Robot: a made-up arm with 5 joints.
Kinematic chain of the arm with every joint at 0, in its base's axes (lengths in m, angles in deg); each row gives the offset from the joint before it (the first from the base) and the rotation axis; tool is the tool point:
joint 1: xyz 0 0 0.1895 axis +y
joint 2: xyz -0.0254 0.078 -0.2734 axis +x
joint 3: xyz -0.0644 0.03 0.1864 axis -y
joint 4: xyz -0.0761 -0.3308 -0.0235 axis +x
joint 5: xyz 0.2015 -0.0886 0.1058 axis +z
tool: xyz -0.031 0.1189 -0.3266
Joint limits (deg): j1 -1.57..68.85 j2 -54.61..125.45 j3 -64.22..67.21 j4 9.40..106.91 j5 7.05..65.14
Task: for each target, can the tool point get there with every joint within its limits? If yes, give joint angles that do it. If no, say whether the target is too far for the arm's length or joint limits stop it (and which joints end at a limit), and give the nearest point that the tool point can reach.
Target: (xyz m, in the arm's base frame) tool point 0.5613 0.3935 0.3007
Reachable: no: joint limits stop it (at a limit: joint 1, joint 2, joint 3, joint 5) | nearest point 0.1536 0.0898 0.1988 | short by 0.518 m
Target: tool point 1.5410 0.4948 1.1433
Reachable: no: too far | nearest point 0.1593 0.0765 0.2132 | short by 1.717 m
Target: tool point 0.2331 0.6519 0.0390
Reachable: no: joint limits stop it (at a limit: joint 1, joint 2, joint 3, joint 5) | nearest point 0.0147 0.2162 0.1192 | short by 0.494 m
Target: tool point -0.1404 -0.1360 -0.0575
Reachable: yes | joints 27.65 -4.47 13.10 26.57 36.64
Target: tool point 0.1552 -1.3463 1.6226
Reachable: no: too far | nearest point -0.1954 -0.2049 0.4516 | short by 1.672 m
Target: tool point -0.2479 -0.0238 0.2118
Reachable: yes | joints 61.10 1.24 -46.43 62.79 22.86
